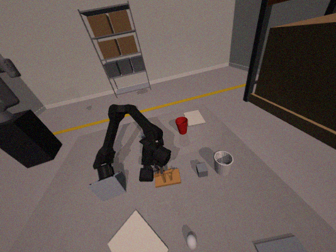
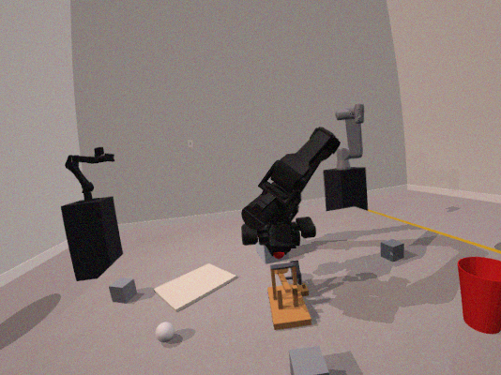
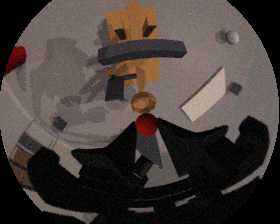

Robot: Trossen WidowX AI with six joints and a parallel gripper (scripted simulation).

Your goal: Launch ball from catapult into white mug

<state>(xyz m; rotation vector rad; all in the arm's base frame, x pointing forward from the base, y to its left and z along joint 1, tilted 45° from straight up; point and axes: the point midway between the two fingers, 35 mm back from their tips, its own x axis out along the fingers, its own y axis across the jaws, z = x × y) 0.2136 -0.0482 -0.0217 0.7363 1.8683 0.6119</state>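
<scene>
Now: the red ball 10 mm above my gripper tip. The rest, counted from my gripper tip: orange wooden catapult (70 mm ahead, 40 mm below); then white ball (110 mm ahead, 300 mm to the right, 70 mm below); then white mug (400 mm ahead, 90 mm to the right, 70 mm below).
</scene>
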